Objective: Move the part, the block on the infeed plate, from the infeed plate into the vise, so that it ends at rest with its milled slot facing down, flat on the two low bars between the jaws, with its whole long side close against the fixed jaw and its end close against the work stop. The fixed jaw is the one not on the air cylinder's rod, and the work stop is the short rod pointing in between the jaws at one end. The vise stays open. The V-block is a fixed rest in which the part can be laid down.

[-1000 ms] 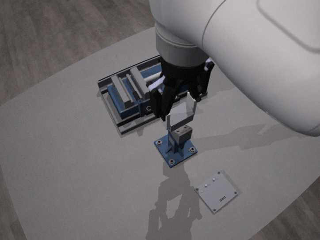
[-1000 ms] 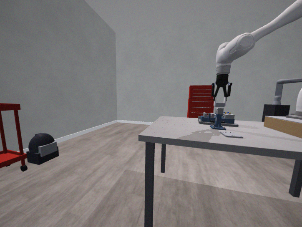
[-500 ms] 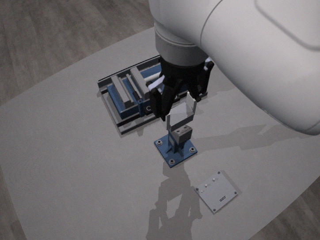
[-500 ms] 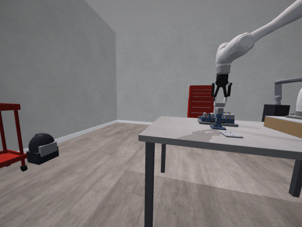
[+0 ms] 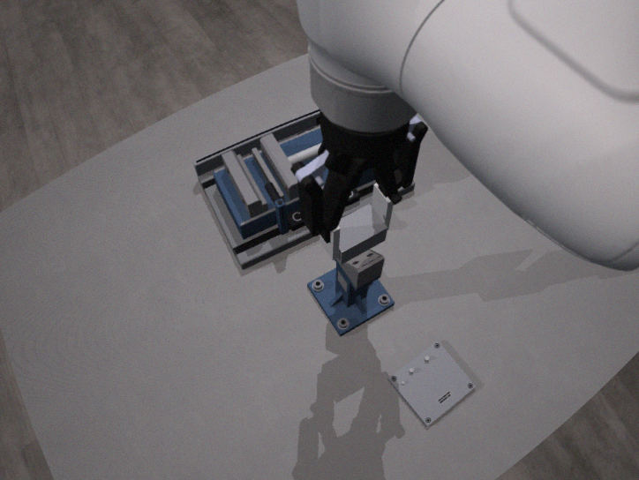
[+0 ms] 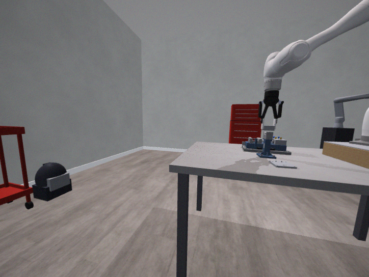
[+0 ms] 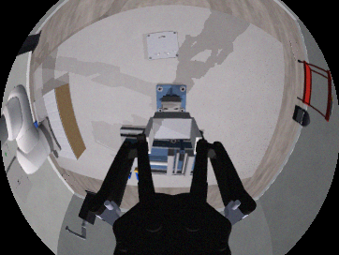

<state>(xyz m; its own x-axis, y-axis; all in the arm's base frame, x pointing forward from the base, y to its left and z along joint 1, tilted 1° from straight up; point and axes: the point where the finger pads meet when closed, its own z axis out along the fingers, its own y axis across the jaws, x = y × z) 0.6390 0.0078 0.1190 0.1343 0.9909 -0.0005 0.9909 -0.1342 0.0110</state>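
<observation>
My gripper is now 3 cm above the part. Round my hand: work stop (1 cm ahead, 16 cm to the right, 12 cm below); then moving jaw (3 cm behind, 19 cm to the right, 13 cm below); then blue post (1 cm ahead, 13 cm to the right, 15 cm below).
</observation>
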